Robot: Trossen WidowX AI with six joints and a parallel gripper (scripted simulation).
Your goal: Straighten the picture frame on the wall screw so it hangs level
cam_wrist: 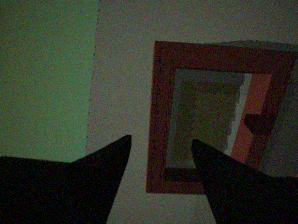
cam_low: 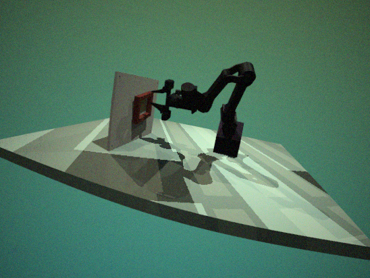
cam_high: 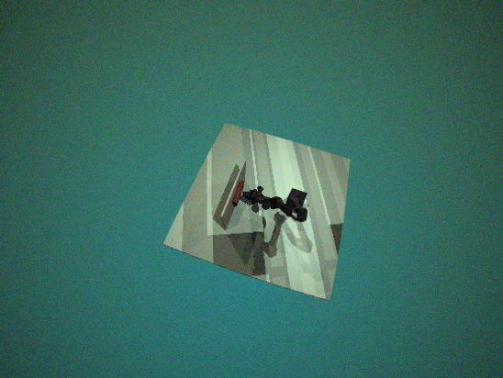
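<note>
Now: gripper tip 5 cm above the red picture frame, 4 cm short of it and 1 cm to the left of it. Also, from my gripper tip: grey wall panel 7 cm below, 5 cm ahead.
</note>
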